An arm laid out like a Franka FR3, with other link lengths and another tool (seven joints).
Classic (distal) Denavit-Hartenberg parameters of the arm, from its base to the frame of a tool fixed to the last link. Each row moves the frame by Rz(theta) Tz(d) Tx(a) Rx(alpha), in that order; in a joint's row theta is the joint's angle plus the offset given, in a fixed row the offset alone. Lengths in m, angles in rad.
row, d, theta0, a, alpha
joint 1, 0.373, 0, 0, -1.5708
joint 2, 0, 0, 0, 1.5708
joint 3, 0.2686, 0, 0.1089, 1.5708
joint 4, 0, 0, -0.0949, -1.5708
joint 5, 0.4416, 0, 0, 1.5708
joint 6, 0, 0, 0.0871, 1.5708
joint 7, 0.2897, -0.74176, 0.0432, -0.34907
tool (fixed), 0.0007, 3.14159, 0, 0
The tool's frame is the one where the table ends.
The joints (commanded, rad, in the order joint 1, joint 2, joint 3, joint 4, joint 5, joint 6, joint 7), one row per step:
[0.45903 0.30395 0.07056 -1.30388 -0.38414 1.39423 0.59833]
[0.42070 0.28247 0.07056 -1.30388 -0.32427 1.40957 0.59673]
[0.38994 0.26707 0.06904 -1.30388 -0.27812 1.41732 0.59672]
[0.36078 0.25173 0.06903 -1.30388 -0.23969 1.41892 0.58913]
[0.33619 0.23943 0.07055 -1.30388 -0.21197 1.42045 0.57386]
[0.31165 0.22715 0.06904 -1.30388 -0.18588 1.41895 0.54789]
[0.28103 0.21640 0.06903 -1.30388 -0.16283 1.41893 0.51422]
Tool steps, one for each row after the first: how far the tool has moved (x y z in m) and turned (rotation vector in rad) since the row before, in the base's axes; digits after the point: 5 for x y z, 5 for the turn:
[0.00457 -0.00742 0.01040 0.06862 -0.00232 -0.03334]
[0.00326 -0.00807 0.00779 0.05019 0.00008 -0.03038]
[0.00173 -0.00867 0.00829 0.04124 0.00285 -0.02118]
[0.00150 -0.00718 0.00709 0.03104 0.00205 -0.00737]
[0.00114 -0.00948 0.00705 0.02816 0.00503 -0.00002]
[0.00256 -0.01291 0.00642 0.02613 0.00412 0.00348]

